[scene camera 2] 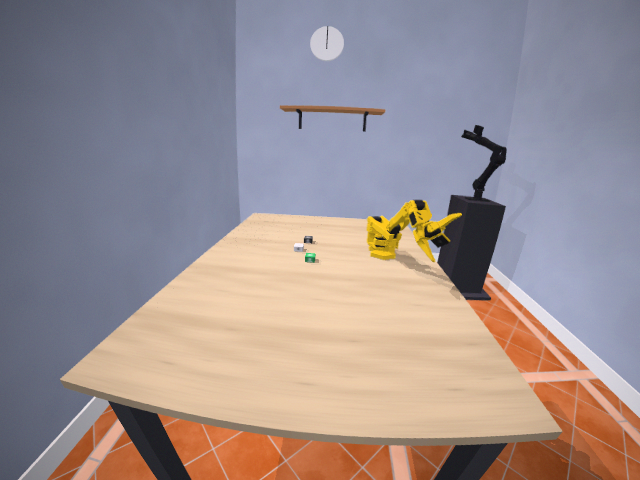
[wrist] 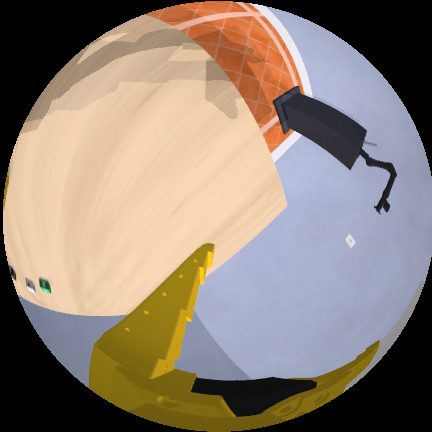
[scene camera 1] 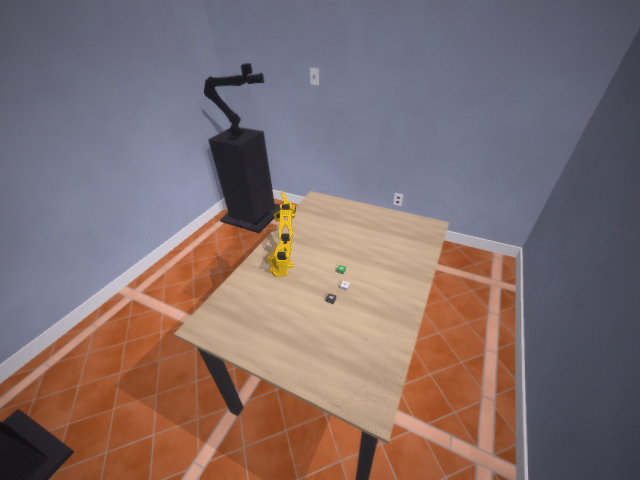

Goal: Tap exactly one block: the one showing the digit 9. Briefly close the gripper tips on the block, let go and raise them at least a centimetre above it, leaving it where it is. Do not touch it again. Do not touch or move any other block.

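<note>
A green block (scene camera 1: 341, 269) (scene camera 2: 310, 257) (wrist: 45, 285), a white block (scene camera 1: 344, 285) (scene camera 2: 298, 248) (wrist: 30, 285) and a black block (scene camera 1: 330, 298) (scene camera 2: 308, 239) (wrist: 13, 272) stand apart from each other on the table. Each has a small mark, too small to read, so I cannot tell which shows the digit 9. My gripper (scene camera 1: 284, 201) (scene camera 2: 446, 237) (wrist: 294, 294) is wide open with nothing between its jaws. It is raised near the table's edge, well away from all three blocks, on the far side of the arm's base from scene camera 1.
The wooden table (scene camera 1: 372, 330) (scene camera 2: 289, 335) (wrist: 125, 175) carries the yellow arm's base (scene camera 1: 280, 266) (scene camera 2: 382, 248) near one long edge. A dark pedestal (scene camera 1: 241, 178) (scene camera 2: 473, 242) (wrist: 325, 125) with a black arm (scene camera 1: 222, 100) (scene camera 2: 488, 160) (wrist: 392, 172) stands on the floor beyond that edge.
</note>
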